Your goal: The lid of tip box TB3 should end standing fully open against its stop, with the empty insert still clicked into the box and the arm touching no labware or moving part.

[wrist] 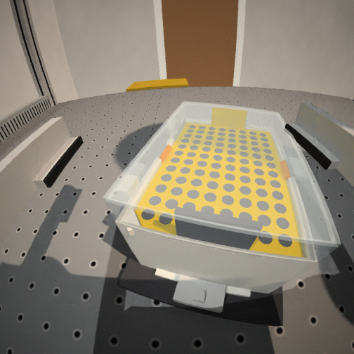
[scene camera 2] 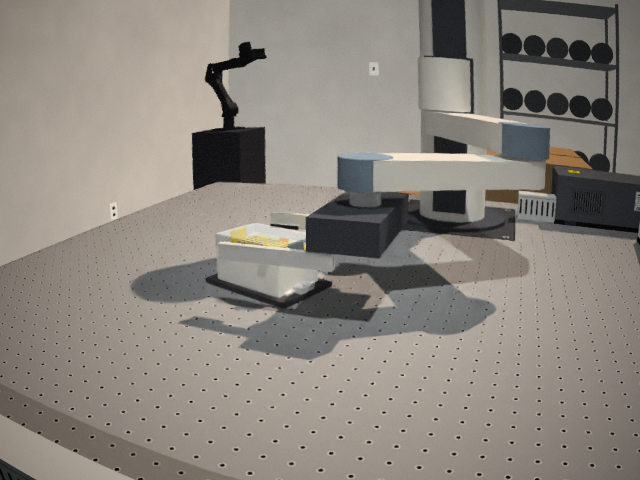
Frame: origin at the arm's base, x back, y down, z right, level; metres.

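Seen in the pictures: gripper, fingertip midpoint: (scene camera 2: 248,232); arm's base at its link origin: (scene camera 2: 451,222).
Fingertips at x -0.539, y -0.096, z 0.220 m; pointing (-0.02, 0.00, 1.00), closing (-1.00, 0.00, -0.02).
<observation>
Pixels of each thing's top centre, then the offset from my fingertips to it. "pt": a spot on its surface instead. Level surfaces: height alone.
- Tip box TB3 at its top centre: (scene camera 2: 265,233) dz -0.014, dx +0.024, dy +0.006 m
- yellow perforated insert at its top centre: (scene camera 2: 265,235) dz -0.014, dx +0.024, dy +0.008 m
- perforated table at its surface level: dy +0.083 m
- white slotted rack at a spot on its surface: (scene camera 2: 536,207) pt dz -0.421, dx +0.583, dy +0.051 m
- dark instrument at a spot on its surface: (scene camera 2: 594,198) pt dz -0.566, dx +0.573, dy +0.013 m
Tip box TB3 (scene camera 2: 242,271) (wrist: 215,260) stands upright on a dark base (wrist: 250,314). A clear lid (wrist: 322,220) appears to lie down over its top; its exact angle is hard to tell. The yellow perforated insert (scene camera 2: 258,240) (wrist: 160,227) sits inside, with a dark grey patch across its near end. Orange pieces show at both long sides, and a grey latch tab (wrist: 199,296) is on the near end. My gripper (scene camera 2: 250,235) (wrist: 184,116) is open and empty. Its fingers stand on either side of the box, apart from its long walls in the wrist view. The near finger hides part of the box in the scene view.
The dark gripper body (scene camera 2: 343,229) hangs to the right of the box. The arm's column stands behind on the perforated table (scene camera 2: 413,387). A white slotted rack (scene camera 2: 536,207) and a dark instrument (scene camera 2: 594,198) stand at the back right. A yellow object (wrist: 157,84) lies beyond the box.
</observation>
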